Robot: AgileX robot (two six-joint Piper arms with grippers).
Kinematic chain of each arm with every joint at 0, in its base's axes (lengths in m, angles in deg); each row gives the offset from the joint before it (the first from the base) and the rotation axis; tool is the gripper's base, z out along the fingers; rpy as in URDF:
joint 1: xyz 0 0 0.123 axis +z
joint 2: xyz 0 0 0 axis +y
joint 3: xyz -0.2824 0 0.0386 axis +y
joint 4: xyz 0.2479 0 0.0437 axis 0.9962 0 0.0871
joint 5: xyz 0 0 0 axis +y
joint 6: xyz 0.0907 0 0.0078 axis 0.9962 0 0.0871
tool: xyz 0 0 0 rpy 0 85 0
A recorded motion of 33 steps. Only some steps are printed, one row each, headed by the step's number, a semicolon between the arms.
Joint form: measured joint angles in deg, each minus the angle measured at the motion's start. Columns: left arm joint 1, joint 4, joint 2, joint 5, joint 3, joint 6; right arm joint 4, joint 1, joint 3, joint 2, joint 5, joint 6.
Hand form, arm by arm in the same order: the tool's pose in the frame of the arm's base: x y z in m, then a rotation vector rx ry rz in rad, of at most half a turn. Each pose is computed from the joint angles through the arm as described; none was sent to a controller.
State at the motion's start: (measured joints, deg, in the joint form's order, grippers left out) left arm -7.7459 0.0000 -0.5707 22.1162 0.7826 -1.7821; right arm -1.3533 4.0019 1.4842 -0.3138 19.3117 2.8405
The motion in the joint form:
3: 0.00 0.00 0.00 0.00 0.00 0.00; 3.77 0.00 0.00 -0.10 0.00 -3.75
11: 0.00 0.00 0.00 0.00 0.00 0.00; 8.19 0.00 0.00 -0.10 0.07 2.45
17: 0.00 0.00 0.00 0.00 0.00 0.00; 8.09 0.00 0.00 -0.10 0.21 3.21
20: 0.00 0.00 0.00 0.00 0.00 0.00; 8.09 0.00 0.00 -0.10 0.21 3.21
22: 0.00 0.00 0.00 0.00 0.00 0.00; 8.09 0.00 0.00 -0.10 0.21 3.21
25: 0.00 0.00 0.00 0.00 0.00 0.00; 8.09 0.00 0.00 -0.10 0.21 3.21
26: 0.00 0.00 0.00 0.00 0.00 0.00; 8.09 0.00 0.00 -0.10 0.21 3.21
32: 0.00 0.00 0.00 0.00 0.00 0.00; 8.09 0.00 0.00 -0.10 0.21 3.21
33: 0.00 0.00 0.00 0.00 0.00 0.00; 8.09 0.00 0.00 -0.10 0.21 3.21
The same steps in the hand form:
3: 0.0517 -0.0070 0.1743 0.0975 1.8723 -0.1145; 0.0535 0.0050 0.1744 -0.0520 1.8389 0.0785
11: 0.0517 -0.0070 0.1743 0.0975 1.8723 -0.1145; 0.0533 0.0073 0.1745 0.0968 1.8416 0.2287
17: 0.0517 -0.0070 0.1743 0.0975 1.8723 -0.1145; 0.0533 0.0073 0.1742 0.1078 1.8439 0.2363
20: 0.0517 -0.0070 0.1743 0.0975 1.8723 -0.1145; 0.0533 0.0073 0.1742 0.1078 1.8439 0.2363
22: 0.0517 -0.0070 0.1743 0.0975 1.8723 -0.1145; 0.0533 0.0073 0.1742 0.1078 1.8439 0.2363
25: 0.0517 -0.0070 0.1743 0.0975 1.8723 -0.1145; 0.0533 0.0073 0.1742 0.1078 1.8439 0.2363
26: 0.0517 -0.0070 0.1743 0.0975 1.8723 -0.1145; 0.0533 0.0073 0.1742 0.1078 1.8439 0.2363
32: 0.0517 -0.0070 0.1743 0.0975 1.8723 -0.1145; 0.0533 0.0073 0.1742 0.1078 1.8439 0.2363
33: 0.0517 -0.0070 0.1743 0.0975 1.8723 -0.1145; 0.0533 0.0073 0.1742 0.1078 1.8439 0.2363

